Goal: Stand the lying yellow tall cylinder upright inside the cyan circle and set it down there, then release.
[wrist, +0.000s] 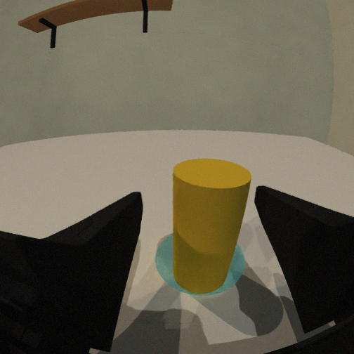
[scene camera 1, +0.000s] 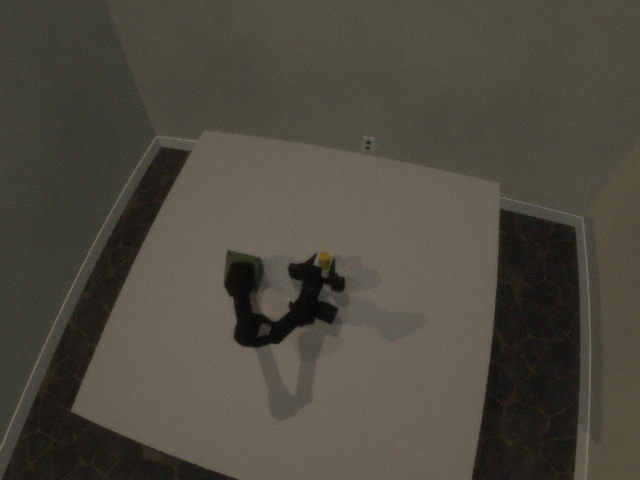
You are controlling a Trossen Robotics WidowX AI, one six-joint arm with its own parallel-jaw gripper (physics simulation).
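Pixels of known places: gripper, between the fingertips: (scene camera 1: 325, 256); arm's base, origin of its link: (scene camera 1: 244, 271).
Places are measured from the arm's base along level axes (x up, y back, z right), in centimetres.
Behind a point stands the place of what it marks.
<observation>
The yellow tall cylinder (scene camera 1: 324, 260) @[x 0.7, y -25.7, z -6.3 cm] (wrist: 207, 225) stands on its end, leaning slightly to the right in the wrist view. Its lower end is over the cyan circle (wrist: 164, 260), close to the circle's near rim. The circle shows around the lower part of the cylinder in the wrist view; in the scene view it is mostly hidden. My gripper (scene camera 1: 324, 257) @[x -1.1, y -25.7, z -9.0 cm] (wrist: 199, 197) is open, with one finger on each side of the cylinder. A gap shows between each finger and the cylinder, with the wider gap at the left fingertip.
The pale table top (scene camera 1: 403, 222) @[x -5.7, y -52.2, z -28.1 cm] (wrist: 75, 165) lies under the arm and the cylinder. The green arm base (scene camera 1: 251, 258) @[x 3.6, y -2.4, z -3.2 cm] stands left of the gripper in the scene view. A brown wall shelf (wrist: 105, 10) is beyond the table. Shadows fall beside the cylinder.
</observation>
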